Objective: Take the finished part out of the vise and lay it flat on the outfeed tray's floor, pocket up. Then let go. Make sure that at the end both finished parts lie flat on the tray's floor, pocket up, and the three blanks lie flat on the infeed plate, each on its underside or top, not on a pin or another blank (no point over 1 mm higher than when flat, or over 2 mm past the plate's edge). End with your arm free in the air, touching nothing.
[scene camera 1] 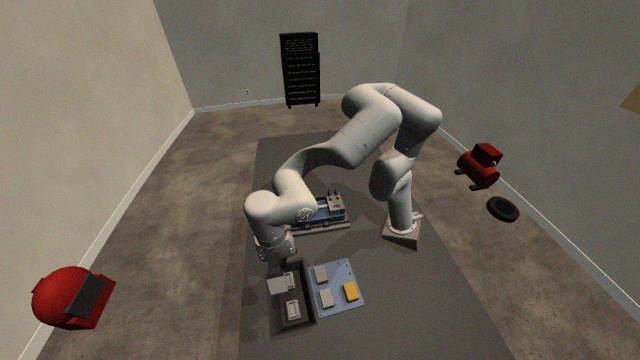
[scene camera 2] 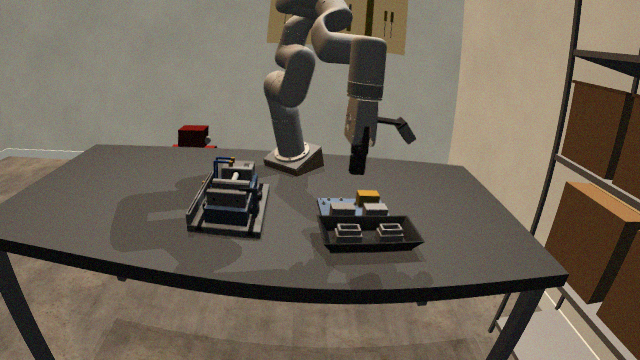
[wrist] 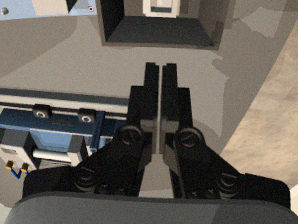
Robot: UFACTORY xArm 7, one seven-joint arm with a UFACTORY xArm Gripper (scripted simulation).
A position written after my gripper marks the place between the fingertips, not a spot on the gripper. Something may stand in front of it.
I see my gripper (scene camera 2: 356, 173).
My gripper also shows in the wrist view (wrist: 160, 82).
